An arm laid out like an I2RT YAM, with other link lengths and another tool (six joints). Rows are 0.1 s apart.
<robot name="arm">
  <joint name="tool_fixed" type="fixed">
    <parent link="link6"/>
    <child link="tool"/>
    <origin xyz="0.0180 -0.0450 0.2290" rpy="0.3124 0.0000 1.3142"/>
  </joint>
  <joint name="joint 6" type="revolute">
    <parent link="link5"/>
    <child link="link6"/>
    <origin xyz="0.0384 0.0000 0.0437" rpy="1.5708 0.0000 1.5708"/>
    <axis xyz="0 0 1"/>
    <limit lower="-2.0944" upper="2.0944"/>
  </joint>
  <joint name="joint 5" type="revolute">
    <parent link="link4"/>
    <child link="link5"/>
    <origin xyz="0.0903 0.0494 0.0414" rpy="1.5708 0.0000 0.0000"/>
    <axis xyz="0 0 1"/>
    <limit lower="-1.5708" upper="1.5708"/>
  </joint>
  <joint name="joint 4" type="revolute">
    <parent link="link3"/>
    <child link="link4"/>
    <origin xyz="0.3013 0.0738 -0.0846" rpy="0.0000 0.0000 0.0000"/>
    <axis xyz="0 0 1"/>
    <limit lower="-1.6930" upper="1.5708"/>
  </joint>
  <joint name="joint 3" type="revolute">
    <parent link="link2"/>
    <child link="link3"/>
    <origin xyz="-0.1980 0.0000 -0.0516" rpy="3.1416 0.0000 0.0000"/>
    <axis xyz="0 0 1"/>
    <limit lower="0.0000" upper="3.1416"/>
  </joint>
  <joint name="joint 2" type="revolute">
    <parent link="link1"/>
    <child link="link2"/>
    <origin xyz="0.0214 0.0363 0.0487" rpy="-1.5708 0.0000 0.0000"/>
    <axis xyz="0 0 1"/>
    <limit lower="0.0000" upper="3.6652"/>
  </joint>
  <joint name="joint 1" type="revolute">
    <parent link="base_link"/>
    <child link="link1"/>
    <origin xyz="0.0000 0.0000 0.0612" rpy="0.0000 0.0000 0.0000"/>
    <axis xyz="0 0 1"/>
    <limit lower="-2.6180" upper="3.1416"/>
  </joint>
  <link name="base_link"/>
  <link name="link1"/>
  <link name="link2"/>
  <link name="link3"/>
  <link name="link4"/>
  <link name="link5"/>
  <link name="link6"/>
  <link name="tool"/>
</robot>
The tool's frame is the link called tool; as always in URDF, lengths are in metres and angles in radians.
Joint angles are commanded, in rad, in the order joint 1, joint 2, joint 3, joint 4, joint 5, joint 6. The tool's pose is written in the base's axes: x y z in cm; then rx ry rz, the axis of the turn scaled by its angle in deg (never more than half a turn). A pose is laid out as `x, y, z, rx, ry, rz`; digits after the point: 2 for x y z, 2 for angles.
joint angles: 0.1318, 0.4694, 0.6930, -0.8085, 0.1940, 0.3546
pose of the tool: 43.76, 0.20, 18.17, 14.75, 121.19, -23.46
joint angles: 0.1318, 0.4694, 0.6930, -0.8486, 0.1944, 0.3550
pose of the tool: 43.11, 0.10, 16.93, 14.26, 123.33, -24.26
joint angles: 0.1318, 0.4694, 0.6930, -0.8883, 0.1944, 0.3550
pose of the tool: 42.42, 0.01, 15.74, 13.72, 125.46, -25.05
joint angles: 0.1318, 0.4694, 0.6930, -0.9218, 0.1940, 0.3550
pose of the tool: 41.81, -0.06, 14.74, 13.24, 127.26, -25.70
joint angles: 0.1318, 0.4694, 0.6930, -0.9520, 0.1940, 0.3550
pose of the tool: 41.22, -0.14, 13.87, 12.81, 128.87, -26.30
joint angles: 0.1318, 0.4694, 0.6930, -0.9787, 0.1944, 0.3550
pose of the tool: 40.68, -0.22, 13.12, 12.44, 130.29, -26.87
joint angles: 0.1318, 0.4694, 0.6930, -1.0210, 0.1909, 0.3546
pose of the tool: 39.80, -0.25, 11.93, 11.69, 132.60, -27.51
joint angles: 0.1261, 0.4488, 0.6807, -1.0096, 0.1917, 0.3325
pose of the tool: 39.97, -0.39, 12.38, 10.90, 131.40, -27.94
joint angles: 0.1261, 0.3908, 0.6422, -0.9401, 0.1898, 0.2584
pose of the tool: 41.16, 0.08, 14.54, 7.37, 126.13, -28.32
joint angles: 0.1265, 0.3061, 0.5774, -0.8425, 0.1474, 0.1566
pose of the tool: 42.53, 1.79, 17.14, 1.59, 119.22, -27.01
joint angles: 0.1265, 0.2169, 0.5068, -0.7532, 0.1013, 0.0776
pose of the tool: 43.36, 3.45, 19.51, -2.76, 112.61, -25.59
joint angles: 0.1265, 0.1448, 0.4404, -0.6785, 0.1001, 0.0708
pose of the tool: 43.82, 3.57, 21.02, -1.77, 108.15, -24.94
